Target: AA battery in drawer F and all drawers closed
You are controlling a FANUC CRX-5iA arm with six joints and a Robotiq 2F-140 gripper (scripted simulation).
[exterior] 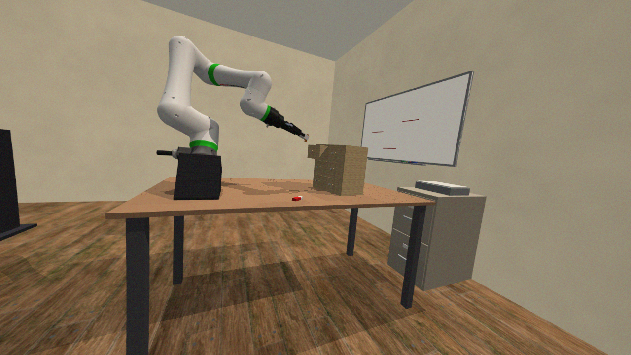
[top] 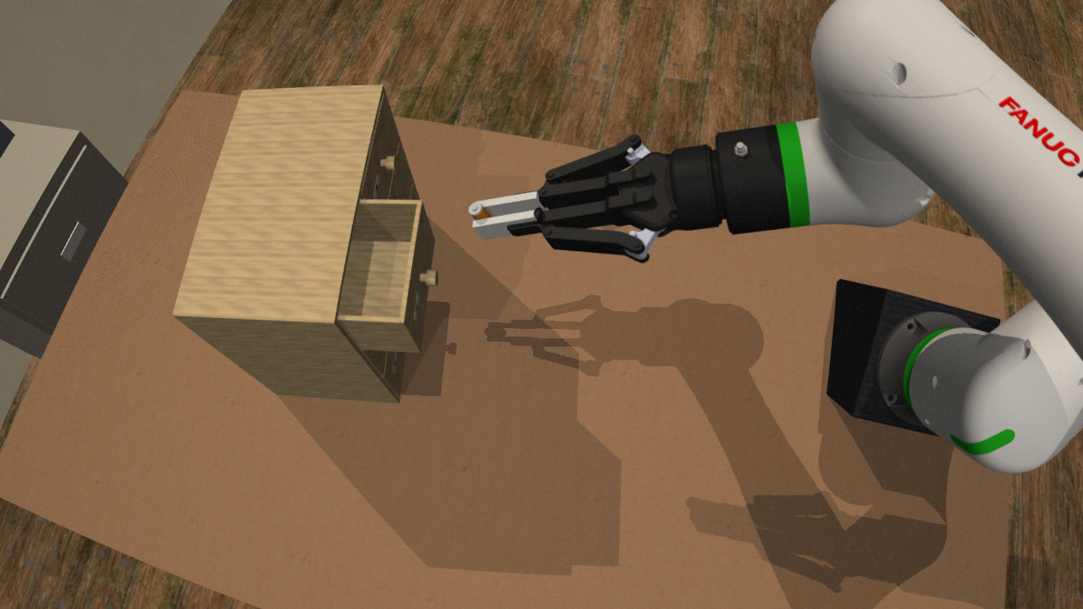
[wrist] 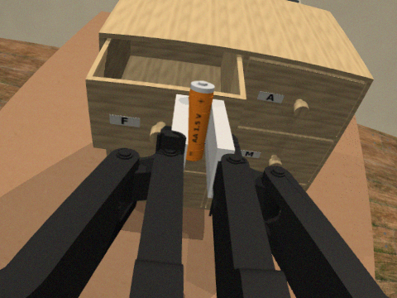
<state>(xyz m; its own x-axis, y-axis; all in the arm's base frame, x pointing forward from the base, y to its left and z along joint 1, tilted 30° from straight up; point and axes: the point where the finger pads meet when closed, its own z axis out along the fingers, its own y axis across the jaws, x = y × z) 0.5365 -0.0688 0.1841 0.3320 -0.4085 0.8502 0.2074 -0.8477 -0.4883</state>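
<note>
My hand is 180 mm short of the drawer, 110 mm above it and 60 mm to the right of it. Round my hand: eraser 340 mm below, 230 mm to the right, 80 mm behind; then orange AA battery 20 mm ahead, 10 mm to the left, 10 mm below.
</note>
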